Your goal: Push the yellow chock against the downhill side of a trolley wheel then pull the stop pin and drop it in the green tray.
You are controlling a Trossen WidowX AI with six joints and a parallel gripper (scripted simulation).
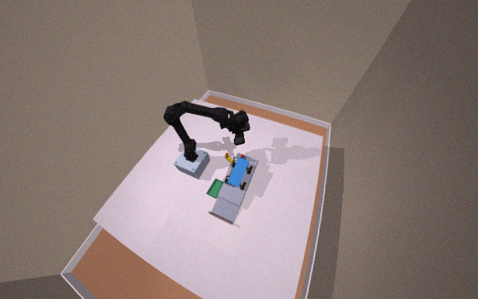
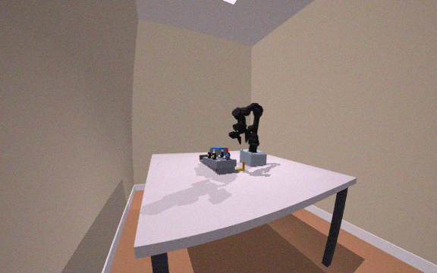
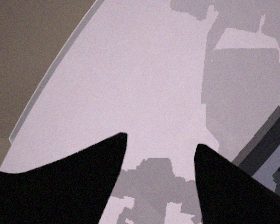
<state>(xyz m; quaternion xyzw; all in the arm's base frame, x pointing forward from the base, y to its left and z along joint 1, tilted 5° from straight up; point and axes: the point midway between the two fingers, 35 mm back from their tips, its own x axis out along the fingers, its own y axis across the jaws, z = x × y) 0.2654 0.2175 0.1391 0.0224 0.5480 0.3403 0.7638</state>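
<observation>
My gripper tip is now 200 mm above the yellow chock, 110 mm to the left of it and 60 mm past it. The rest, counted from my gripper tip: green tray (340 mm to the right, 220 mm below, 50 mm behind); then red-headed stop pin (120 mm to the right, 80 mm below, 50 mm ahead); then blue trolley (230 mm to the right, 100 mm below, 70 mm ahead).
</observation>
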